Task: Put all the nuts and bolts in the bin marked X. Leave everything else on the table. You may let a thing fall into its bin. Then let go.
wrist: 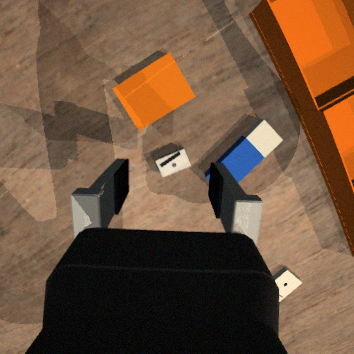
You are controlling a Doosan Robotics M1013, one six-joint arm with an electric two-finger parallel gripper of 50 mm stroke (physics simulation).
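Note:
My gripper is open and empty above the table, its two fingers wide apart. The orange bins show in part along the right edge of the wrist view, to the right of the gripper. The X mark does not show in this view, so I cannot tell which compartments these are. No nut or bolt shows in this view; the inside of the bins is partly cut off by the frame edge.
A small white block with a dark slot and a grey dot lies just ahead of the fingertips. A blue and white eraser lies by the right finger. An orange block lies farther ahead. A white domino lies at lower right, partly hidden by the gripper body.

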